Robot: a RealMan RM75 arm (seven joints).
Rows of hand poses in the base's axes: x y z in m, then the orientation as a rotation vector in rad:
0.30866, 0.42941, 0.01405, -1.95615, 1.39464, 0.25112
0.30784, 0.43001, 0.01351, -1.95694, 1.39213, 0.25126
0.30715, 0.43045, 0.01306, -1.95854, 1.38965, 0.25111
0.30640, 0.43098, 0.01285, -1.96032, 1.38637, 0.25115
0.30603, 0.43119, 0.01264, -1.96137, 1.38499, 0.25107
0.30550, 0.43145, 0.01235, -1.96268, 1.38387, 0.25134
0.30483, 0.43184, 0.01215, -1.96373, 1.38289, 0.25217
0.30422, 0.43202, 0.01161, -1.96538, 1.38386, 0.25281
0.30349, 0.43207, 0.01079, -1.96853, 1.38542, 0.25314
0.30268, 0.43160, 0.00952, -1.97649, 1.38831, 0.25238
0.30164, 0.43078, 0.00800, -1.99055, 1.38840, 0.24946
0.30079, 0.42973, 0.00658, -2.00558, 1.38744, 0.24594
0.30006, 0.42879, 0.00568, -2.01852, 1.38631, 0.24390
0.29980, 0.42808, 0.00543, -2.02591, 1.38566, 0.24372
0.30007, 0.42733, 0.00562, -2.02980, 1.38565, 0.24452
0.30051, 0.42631, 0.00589, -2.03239, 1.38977, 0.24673
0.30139, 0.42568, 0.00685, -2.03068, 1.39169, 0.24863
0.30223, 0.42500, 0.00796, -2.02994, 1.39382, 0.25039
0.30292, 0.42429, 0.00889, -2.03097, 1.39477, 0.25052
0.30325, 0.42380, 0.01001, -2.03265, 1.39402, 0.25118
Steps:
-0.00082, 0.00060, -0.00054, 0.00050, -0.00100, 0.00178
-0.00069, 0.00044, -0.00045, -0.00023, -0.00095, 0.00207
-0.00075, 0.00053, -0.00021, 0.00003, -0.00120, 0.00264
-0.00037, 0.00021, -0.00021, -0.00025, -0.00048, 0.00123
-0.00053, 0.00026, -0.00029, -0.00043, -0.00006, 0.00131
-0.00067, 0.00039, -0.00020, -0.00009, 0.00030, 0.00127
-0.00061, 0.00018, -0.00054, -0.00142, 0.00133, 0.00044
-0.00073, 0.00005, -0.00082, -0.00290, 0.00183, 0.00074
-0.00081, -0.00047, -0.00127, -0.00746, 0.00309, 0.00200
-0.00104, -0.00082, -0.00152, -0.01166, 0.00194, 0.00581
-0.00085, -0.00105, -0.00142, -0.01217, 0.00133, 0.00666
-0.00073, -0.00094, -0.00090, -0.01002, 0.00166, 0.00614
-0.00026, -0.00071, -0.00025, -0.00538, 0.00158, 0.00376
0.00027, -0.00075, 0.00019, -0.00267, 0.00157, 0.00203
0.00044, -0.00102, 0.00027, -0.00292, 0.00412, -0.00049
0.00088, -0.00063, 0.00096, 0.00114, 0.00167, -0.00137
0.00084, -0.00068, 0.00111, 0.00027, 0.00195, -0.00106
0.00069, -0.00071, 0.00093, -0.00113, 0.00083, -0.00001
0.00033, -0.00049, 0.00112, -0.00073, 0.00051, 0.00137

